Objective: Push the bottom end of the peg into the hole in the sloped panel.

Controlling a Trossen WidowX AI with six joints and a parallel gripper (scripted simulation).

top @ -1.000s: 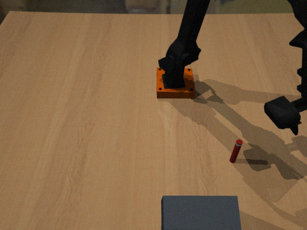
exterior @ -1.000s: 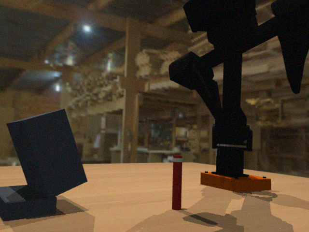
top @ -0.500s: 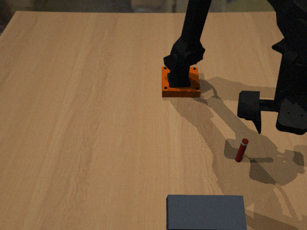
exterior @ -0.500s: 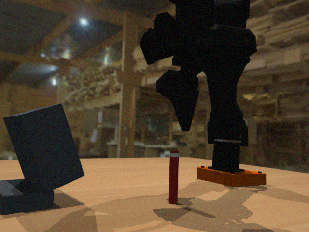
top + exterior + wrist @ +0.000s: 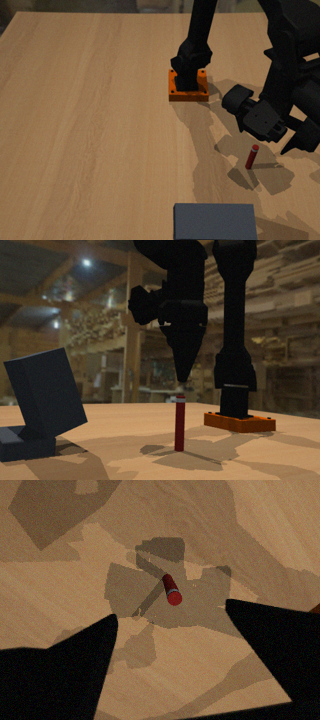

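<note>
Now: the round red peg 4 cm below my gripper tip and 1 cm to the right of it. Also, from my gripper tip: sloped panel: 15 cm ahead, 14 cm to the right, 2 cm below; then low foot: 18 cm ahead, 14 cm to the right, 9 cm below.
</note>
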